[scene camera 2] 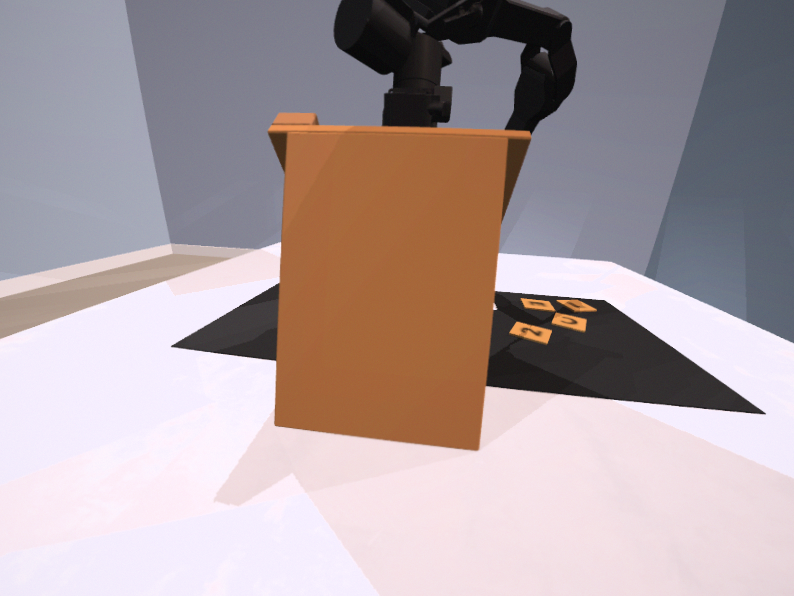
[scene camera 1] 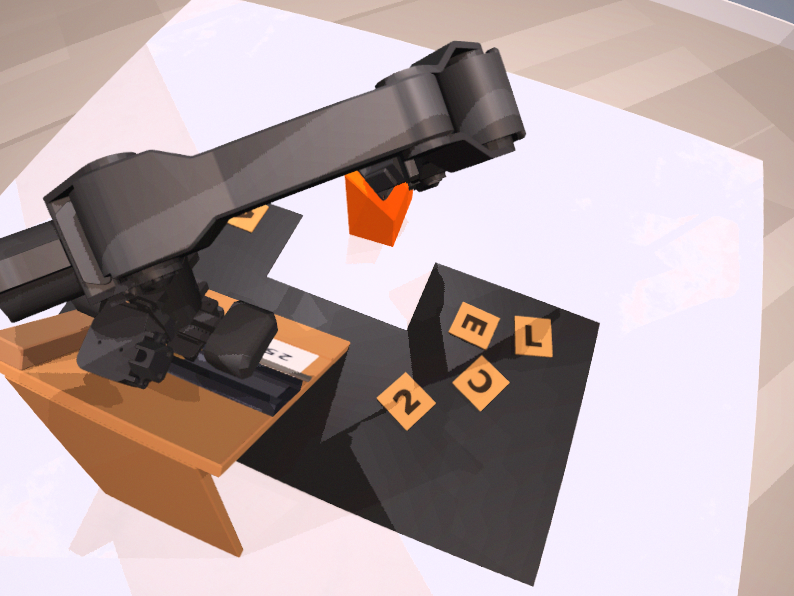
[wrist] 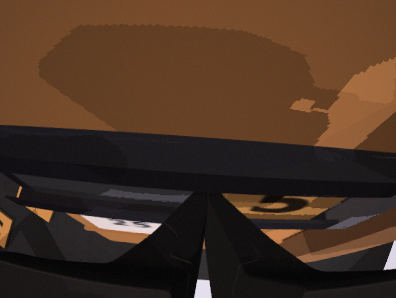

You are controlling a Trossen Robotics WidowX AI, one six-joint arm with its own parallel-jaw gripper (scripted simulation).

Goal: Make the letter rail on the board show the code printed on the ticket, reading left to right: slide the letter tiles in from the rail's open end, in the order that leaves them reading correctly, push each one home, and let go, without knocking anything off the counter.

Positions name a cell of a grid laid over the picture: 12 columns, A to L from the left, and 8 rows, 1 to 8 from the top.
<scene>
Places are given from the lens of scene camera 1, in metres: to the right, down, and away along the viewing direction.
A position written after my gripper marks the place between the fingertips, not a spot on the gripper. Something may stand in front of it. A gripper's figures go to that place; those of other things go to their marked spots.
my gripper (scene camera 1: C5): -0.21, 0.06, 0.50
white ticket (scene camera 1: E5): -0.14, 0.07, 0.59
tile marked 2 (scene camera 1: G6): 0.01, 0.14, 0.67
The marked spots on the tile marked 2 and the white ticket are 0.19 m apart.
</scene>
